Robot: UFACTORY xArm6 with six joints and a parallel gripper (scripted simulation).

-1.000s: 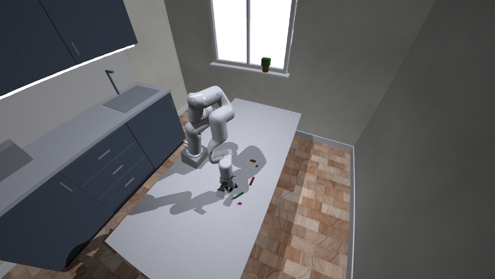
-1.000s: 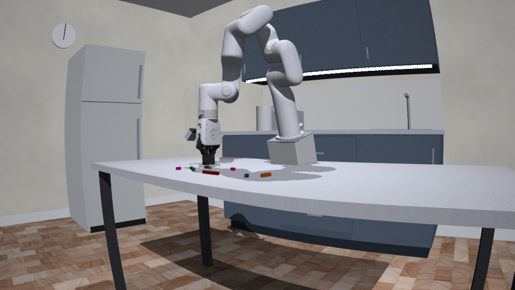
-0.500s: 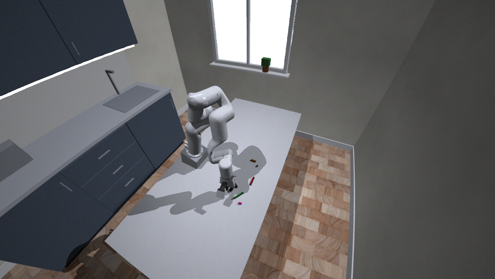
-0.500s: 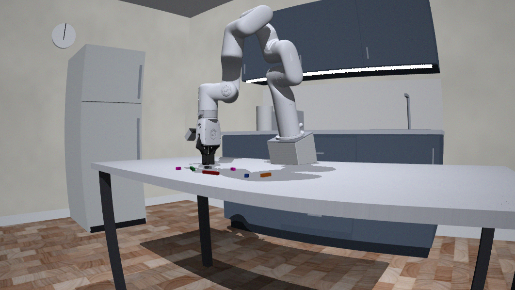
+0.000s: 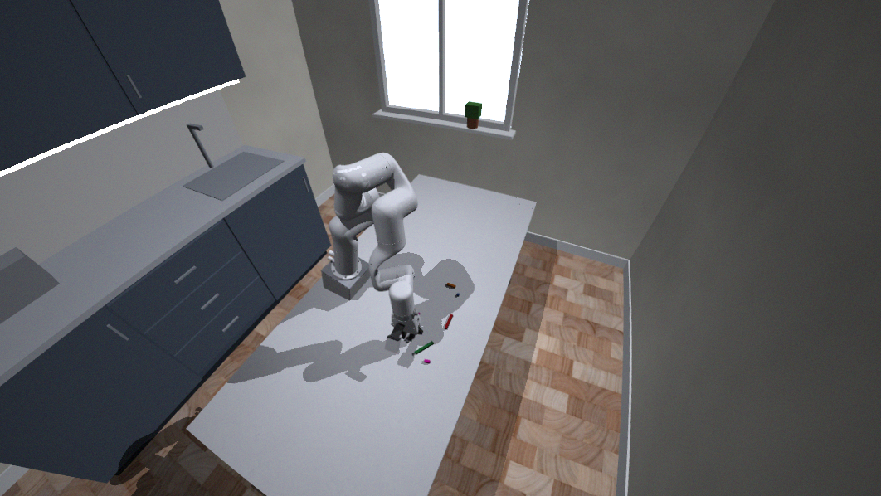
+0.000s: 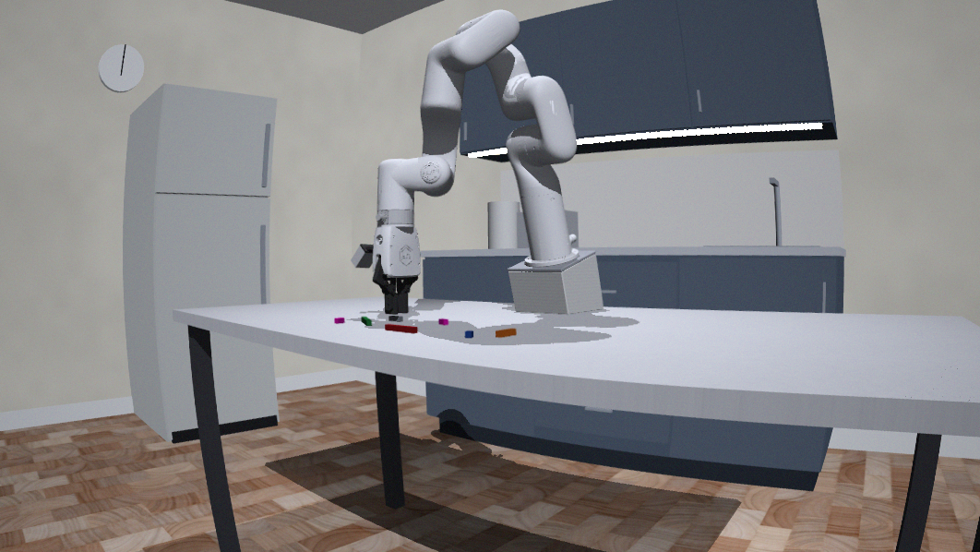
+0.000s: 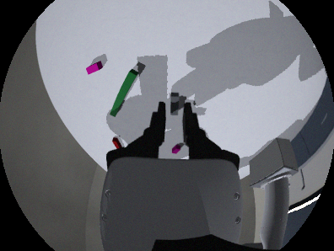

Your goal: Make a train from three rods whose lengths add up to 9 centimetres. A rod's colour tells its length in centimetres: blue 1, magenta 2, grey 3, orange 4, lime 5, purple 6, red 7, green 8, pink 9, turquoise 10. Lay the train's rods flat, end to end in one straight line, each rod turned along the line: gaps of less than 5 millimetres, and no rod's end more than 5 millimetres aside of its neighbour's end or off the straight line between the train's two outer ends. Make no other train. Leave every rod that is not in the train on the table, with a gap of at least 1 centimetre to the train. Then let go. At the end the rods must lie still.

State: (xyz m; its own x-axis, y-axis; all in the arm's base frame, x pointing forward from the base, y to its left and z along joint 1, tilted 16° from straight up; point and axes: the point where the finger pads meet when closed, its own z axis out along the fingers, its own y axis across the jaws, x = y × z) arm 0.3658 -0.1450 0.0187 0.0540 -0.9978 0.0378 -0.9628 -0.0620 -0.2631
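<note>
Now: hand 30 mm above the grey rod. From my hand the other things lie so: red rod: 120 mm ahead, 130 mm to the left, 30 mm below; then small blue rod: 110 mm ahead, 270 mm to the left, 30 mm below; then green rod: 70 mm ahead, 10 mm to the right, 30 mm below.
</note>
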